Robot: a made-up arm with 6 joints.
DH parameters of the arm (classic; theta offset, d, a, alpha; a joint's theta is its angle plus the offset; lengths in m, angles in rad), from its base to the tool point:
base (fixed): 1.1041 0 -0.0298 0
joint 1: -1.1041 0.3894 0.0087 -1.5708
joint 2: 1.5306 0 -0.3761 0
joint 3: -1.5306 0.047 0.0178 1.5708
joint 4: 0 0.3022 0.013 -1.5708
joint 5: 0 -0.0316 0.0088 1.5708
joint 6: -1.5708 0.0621 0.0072 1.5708
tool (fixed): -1.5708 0.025 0 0
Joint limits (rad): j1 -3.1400..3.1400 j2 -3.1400..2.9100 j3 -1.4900..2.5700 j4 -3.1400..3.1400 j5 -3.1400..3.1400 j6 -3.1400..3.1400
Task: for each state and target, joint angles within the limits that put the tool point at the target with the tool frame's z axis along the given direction. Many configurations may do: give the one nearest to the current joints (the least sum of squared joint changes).
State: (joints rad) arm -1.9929 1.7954 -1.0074 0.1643 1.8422 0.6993
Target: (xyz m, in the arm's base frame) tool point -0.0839 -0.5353 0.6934 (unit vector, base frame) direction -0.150 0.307 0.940
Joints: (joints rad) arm -1.6905 1.6613 -1.4900 -0.1869 1.1424 0.2678
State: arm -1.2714 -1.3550 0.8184 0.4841 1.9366 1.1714
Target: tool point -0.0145 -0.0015 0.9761 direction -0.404 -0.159 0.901
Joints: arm -1.4456 -0.5878 0.9003 0.0484 1.3552 0.4243
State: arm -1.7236 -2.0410 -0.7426 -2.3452 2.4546 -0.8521
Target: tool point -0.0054 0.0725 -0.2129 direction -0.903 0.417 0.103
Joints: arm -1.4171 -2.6707 -0.5194 -2.6486 2.1659 -1.7279
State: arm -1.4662 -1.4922 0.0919 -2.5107 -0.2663 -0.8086
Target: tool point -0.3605 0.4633 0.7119 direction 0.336 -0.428 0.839
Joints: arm -0.8733 -1.4205 0.7714 -2.4674 0.4388 -0.6442
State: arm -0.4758 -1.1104 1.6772 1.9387 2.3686 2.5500
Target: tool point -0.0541 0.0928 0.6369 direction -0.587 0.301 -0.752
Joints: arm -0.1779 -0.9323 2.3510 2.4726 2.0559 2.5563
